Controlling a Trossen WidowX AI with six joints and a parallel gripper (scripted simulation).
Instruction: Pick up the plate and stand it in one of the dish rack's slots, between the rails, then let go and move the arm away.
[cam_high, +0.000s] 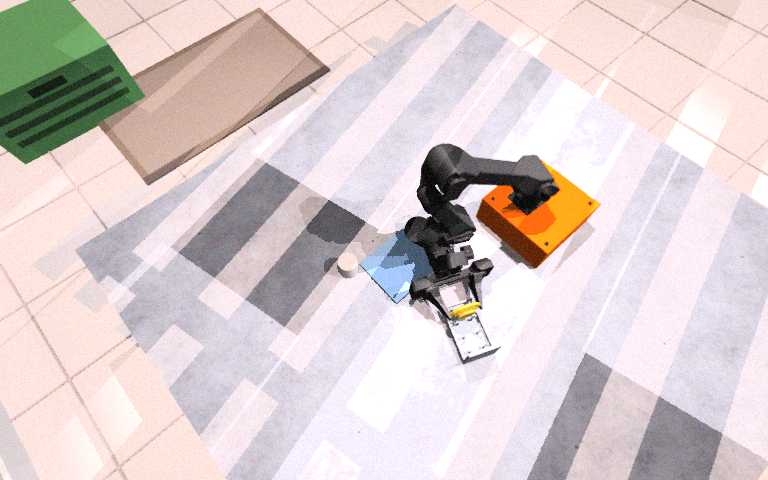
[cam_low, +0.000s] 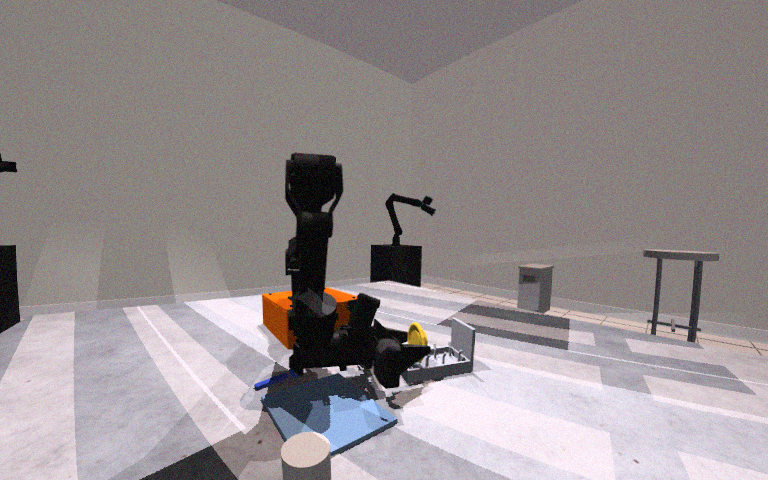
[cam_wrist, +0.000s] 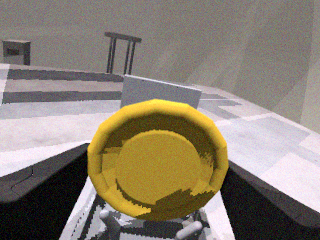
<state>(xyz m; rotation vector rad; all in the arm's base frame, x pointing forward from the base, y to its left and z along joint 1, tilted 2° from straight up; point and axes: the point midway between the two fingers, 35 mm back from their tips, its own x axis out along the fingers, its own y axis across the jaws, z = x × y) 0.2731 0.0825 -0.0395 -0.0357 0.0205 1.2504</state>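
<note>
My gripper tip is 10 mm to the left of the yellow plate. The rest, counted from my gripper tip: grey dish rack (30 mm below, 20 mm to the left, 10 mm ahead); then blue spoon (220 mm to the right, 90 mm behind, 50 mm below); then white cylinder (260 mm to the right, 130 mm ahead, 30 mm below).
</note>
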